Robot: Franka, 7 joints.
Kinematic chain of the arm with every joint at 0, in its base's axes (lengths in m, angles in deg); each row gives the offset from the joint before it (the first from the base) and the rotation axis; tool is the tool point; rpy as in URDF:
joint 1: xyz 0 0 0.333 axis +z
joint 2: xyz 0 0 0 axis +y
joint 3: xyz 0 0 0.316 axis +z
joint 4: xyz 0.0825 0 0 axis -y
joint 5: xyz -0.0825 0 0.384 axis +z
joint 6: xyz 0 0 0 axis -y
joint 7: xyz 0.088 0 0 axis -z
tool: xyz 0 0 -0.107 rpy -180 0 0
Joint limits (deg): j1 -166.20..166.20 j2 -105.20..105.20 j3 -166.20..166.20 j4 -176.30..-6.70 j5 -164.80..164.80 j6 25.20..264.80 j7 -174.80..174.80
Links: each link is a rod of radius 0.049 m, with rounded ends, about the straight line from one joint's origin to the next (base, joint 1, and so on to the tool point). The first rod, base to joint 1, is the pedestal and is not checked.
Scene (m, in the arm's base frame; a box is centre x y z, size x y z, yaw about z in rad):
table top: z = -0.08
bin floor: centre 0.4 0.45 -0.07 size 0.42 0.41 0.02 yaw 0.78
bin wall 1: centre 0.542 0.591 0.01 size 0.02 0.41 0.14 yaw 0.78
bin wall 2: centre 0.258 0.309 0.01 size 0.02 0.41 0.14 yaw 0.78
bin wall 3: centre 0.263 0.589 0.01 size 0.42 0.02 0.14 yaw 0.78
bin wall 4: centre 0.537 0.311 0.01 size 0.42 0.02 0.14 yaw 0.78
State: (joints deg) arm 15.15 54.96 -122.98 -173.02 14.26 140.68 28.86
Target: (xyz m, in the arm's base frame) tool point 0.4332 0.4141 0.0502
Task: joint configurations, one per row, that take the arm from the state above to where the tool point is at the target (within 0.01 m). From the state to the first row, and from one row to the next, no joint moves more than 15 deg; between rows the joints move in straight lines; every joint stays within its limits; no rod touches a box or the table.
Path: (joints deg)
1: 28.51 52.53 -111.22 -164.06 13.54 142.47 28.86
2: 41.86 50.10 -99.45 -155.09 12.82 144.25 28.86
3: 55.22 47.66 -87.69 -146.13 12.10 146.04 28.86
4: 68.57 45.23 -75.93 -137.16 11.39 147.82 28.86
5: 81.93 42.80 -64.16 -128.20 10.67 149.61 28.86
6: 95.29 40.37 -52.40 -119.24 9.95 151.39 28.86
7: 91.20 51.57 -47.16 -113.97 9.63 152.67 28.86
8: 87.11 62.76 -41.93 -108.71 9.31 153.94 28.86

